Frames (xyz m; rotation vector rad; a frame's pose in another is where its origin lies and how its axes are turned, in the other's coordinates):
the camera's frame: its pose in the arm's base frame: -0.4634 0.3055 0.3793 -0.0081 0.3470 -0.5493
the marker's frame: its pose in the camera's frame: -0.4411 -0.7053 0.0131 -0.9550 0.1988 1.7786
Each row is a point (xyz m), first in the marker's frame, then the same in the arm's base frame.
Working: the marker's frame: its pose in the arm's base frame: -1.1701 -0.0720 0.6034 -0.5187 0.6266 1.4130

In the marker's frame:
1: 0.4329 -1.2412 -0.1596
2: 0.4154 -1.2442 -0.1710
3: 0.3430 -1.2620 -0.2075
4: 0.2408 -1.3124 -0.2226
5: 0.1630 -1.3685 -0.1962
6: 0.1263 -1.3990 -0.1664
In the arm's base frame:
1: 0.0705 0.0191 0.1495
2: 0.0716 -0.0017 0.1528
3: 0.0825 -0.0811 0.1743
4: 0.1264 -0.1713 0.2304
5: 0.1809 -0.2163 0.3005
6: 0.2122 -0.2263 0.3461

